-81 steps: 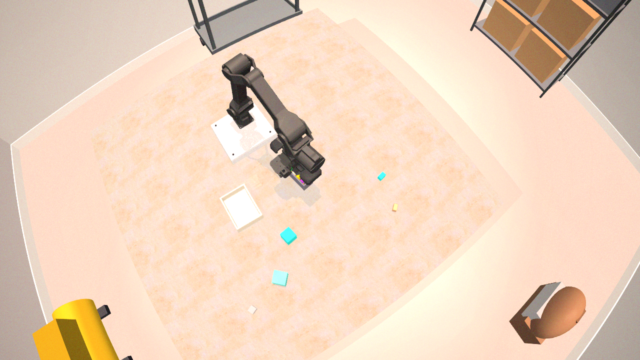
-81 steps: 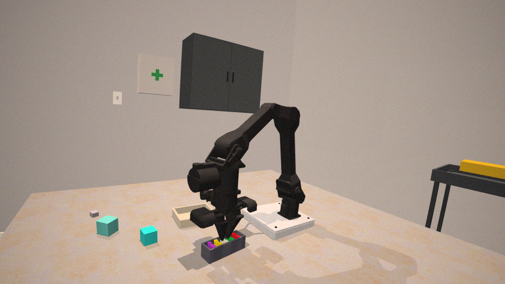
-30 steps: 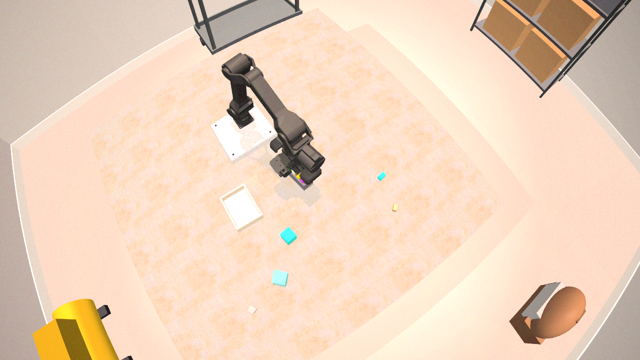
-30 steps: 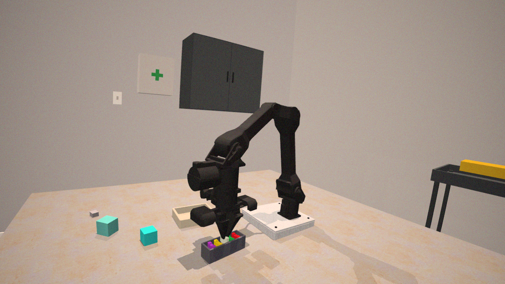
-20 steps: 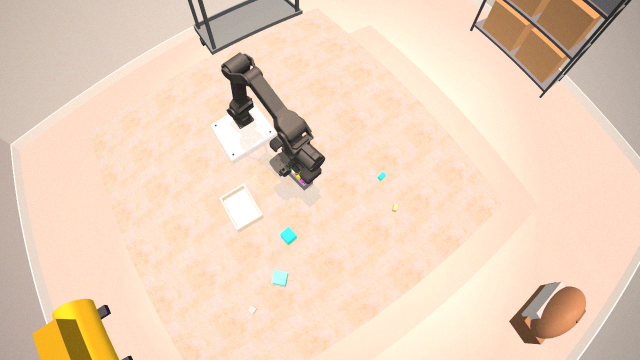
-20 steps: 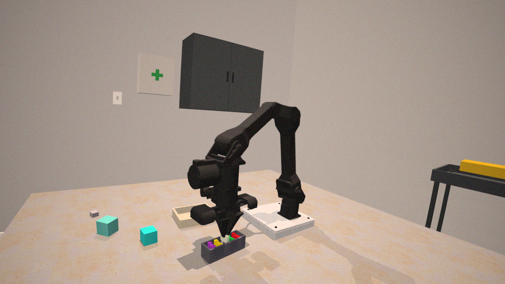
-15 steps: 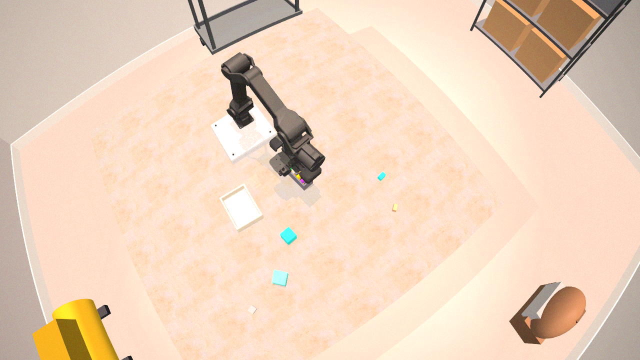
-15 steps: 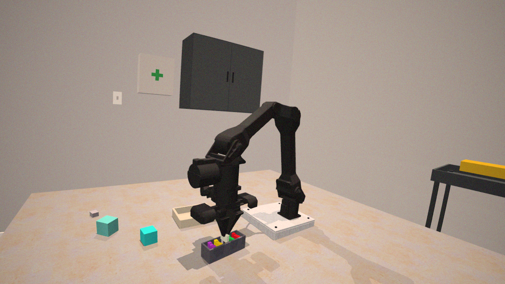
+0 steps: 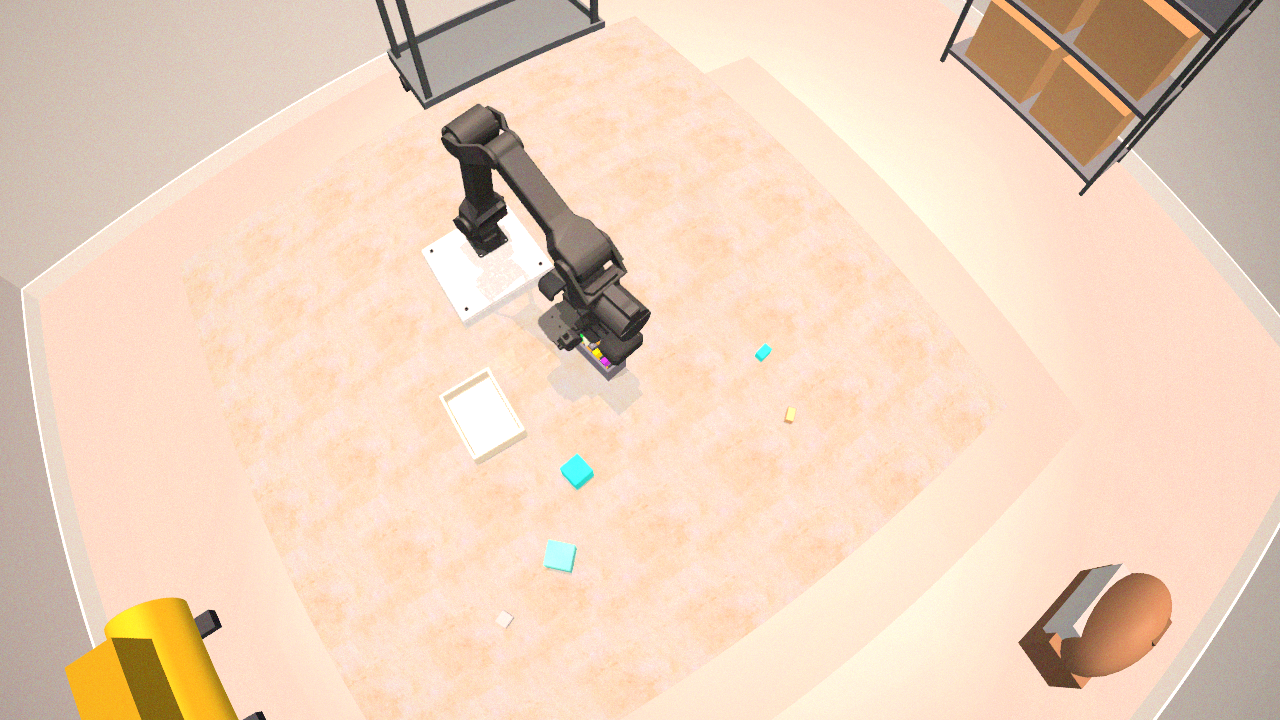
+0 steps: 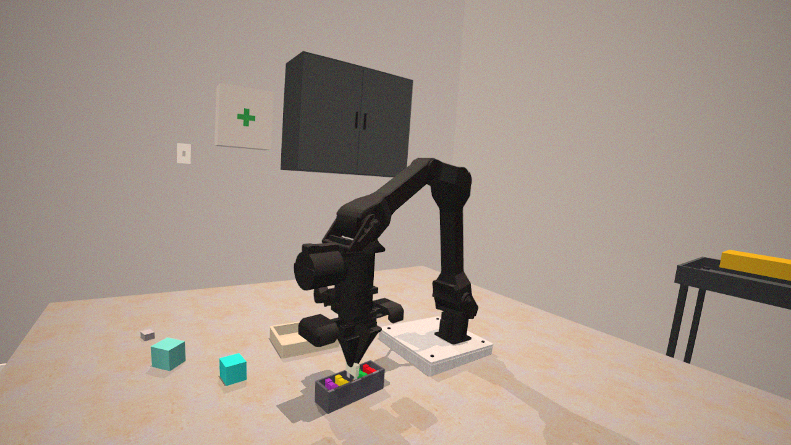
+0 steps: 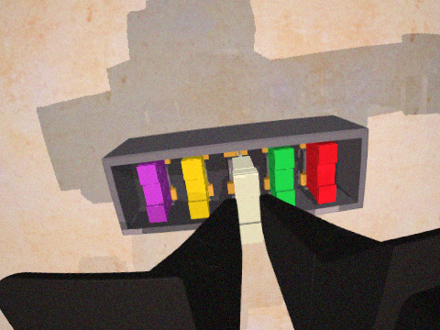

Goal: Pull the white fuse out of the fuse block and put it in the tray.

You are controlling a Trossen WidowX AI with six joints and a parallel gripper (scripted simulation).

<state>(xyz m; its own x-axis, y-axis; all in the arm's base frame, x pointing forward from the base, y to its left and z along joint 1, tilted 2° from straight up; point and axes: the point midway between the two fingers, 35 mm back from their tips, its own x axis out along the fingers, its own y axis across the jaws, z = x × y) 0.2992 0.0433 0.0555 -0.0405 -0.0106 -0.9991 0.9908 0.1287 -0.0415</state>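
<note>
The green fuse is 3 cm below my gripper tip and 2 cm behind it. Round my gripper tip: red fuse 4 cm behind, 3 cm below, 1 cm to the right; then yellow fuse 3 cm below, 2 cm ahead; then white fuse 1 cm below.
</note>
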